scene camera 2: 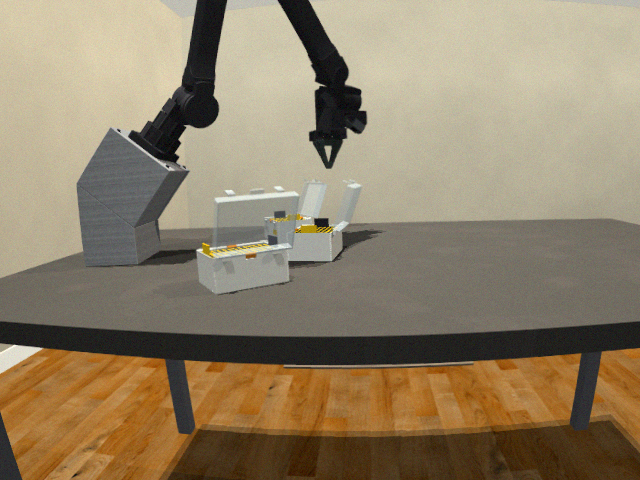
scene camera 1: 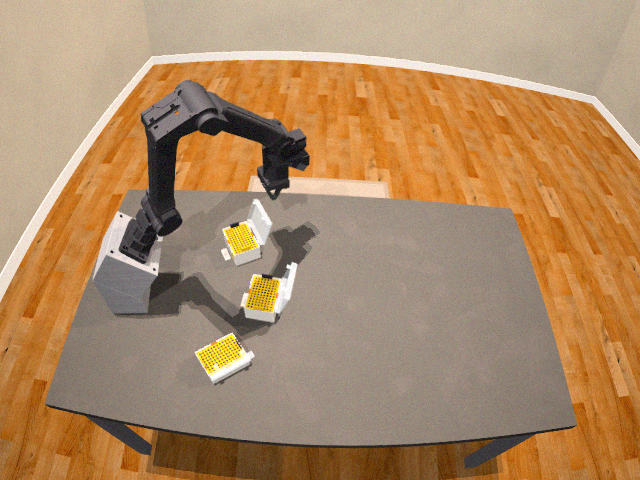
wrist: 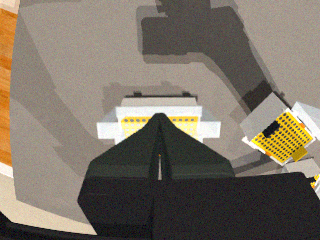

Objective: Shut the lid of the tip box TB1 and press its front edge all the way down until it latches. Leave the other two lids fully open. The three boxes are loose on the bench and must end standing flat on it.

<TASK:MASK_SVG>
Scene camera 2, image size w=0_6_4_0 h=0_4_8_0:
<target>gripper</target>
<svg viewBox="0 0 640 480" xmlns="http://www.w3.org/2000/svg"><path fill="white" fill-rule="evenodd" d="M336 107L315 110L316 130L309 132L309 141L313 141L313 145L326 169L333 167L343 143L341 139L347 139L347 128L332 128L331 109L338 109ZM324 146L332 147L329 162Z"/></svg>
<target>tip box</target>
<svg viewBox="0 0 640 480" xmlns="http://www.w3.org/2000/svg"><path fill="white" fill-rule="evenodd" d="M299 194L296 192L285 192L281 187L274 187L278 191L277 193L264 194L264 189L250 190L250 195L235 196L232 190L226 190L224 192L228 195L227 197L214 198L213 248L210 248L214 258L202 253L202 249L196 250L199 282L214 294L288 282L288 250L293 249L300 200Z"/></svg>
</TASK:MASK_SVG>
